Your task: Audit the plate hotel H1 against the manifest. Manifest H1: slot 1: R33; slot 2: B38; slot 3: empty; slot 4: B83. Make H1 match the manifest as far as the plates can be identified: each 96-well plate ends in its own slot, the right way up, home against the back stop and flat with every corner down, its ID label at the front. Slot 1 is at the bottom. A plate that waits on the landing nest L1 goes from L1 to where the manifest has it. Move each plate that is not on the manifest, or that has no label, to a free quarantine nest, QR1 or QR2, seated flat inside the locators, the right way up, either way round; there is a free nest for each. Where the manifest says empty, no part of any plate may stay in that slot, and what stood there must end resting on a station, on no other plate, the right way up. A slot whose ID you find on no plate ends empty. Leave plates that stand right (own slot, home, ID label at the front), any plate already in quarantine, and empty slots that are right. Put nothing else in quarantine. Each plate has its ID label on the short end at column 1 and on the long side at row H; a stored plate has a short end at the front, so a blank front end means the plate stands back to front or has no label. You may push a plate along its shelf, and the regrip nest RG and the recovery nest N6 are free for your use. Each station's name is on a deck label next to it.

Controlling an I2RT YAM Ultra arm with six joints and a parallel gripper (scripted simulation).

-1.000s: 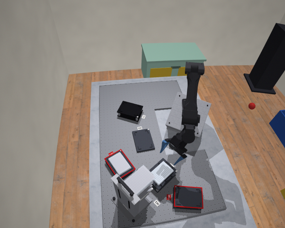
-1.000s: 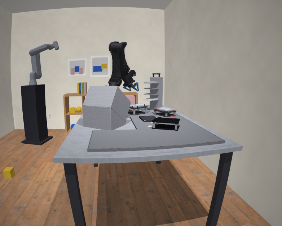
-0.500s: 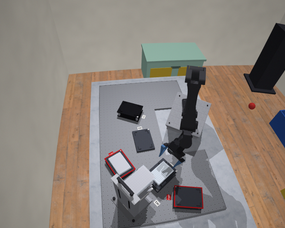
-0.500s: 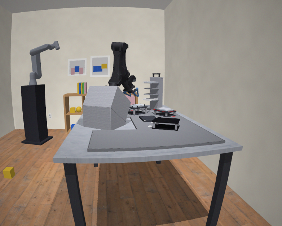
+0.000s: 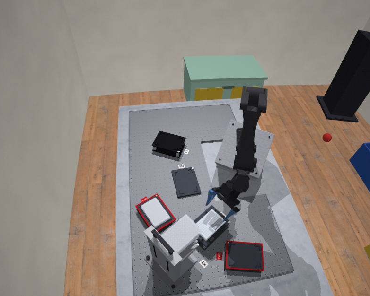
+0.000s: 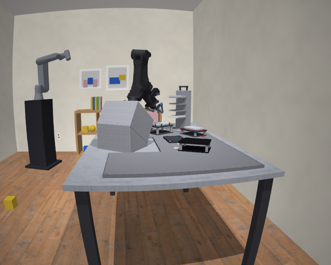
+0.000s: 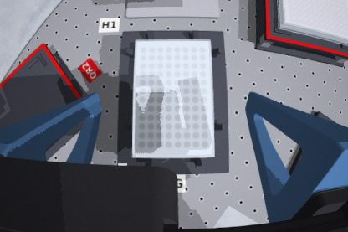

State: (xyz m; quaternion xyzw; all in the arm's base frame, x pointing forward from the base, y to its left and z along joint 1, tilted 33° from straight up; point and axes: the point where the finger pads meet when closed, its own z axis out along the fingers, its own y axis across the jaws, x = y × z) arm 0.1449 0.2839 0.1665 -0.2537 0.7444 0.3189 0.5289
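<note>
Right now the regrip nest RG is 110 mm below my hand, 20 mm to the left of it and 20 mm ahead of it. The rest, counted from my hand: RG label: 160 mm below, 60 mm to the right, 60 mm behind; then quarantine nest QR2: 140 mm to the left, 140 mm behind, 130 mm below; then white 96-well plate: 150 mm to the left, 140 mm ahead, 50 mm below.
</note>
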